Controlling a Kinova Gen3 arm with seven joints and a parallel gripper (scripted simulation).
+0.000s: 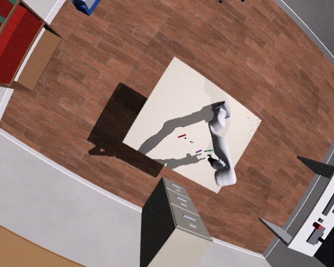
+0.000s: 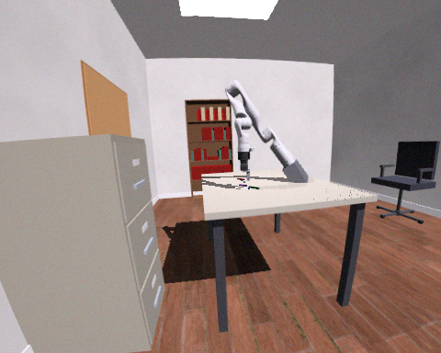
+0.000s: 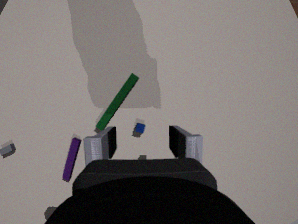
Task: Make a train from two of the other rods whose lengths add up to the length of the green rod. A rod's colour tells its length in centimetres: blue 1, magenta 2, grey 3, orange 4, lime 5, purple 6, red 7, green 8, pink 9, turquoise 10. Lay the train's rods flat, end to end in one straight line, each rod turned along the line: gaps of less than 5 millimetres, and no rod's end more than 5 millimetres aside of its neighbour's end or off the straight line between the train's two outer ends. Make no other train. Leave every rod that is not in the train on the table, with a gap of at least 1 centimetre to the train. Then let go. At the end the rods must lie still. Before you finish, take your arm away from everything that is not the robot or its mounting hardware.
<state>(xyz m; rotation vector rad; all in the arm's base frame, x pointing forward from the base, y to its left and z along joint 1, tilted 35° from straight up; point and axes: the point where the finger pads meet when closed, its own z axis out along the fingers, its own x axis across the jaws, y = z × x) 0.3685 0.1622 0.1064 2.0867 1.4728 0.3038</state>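
My gripper is now 4 cm past the green rod, 1 cm to the left of it and 8 cm above it. Also, from my hand: grey rod 6 cm behind, 21 cm to the right, 8 cm below; red rod 8 cm behind, 32 cm to the right, 8 cm below; purple rod 10 cm to the right, 8 cm below.
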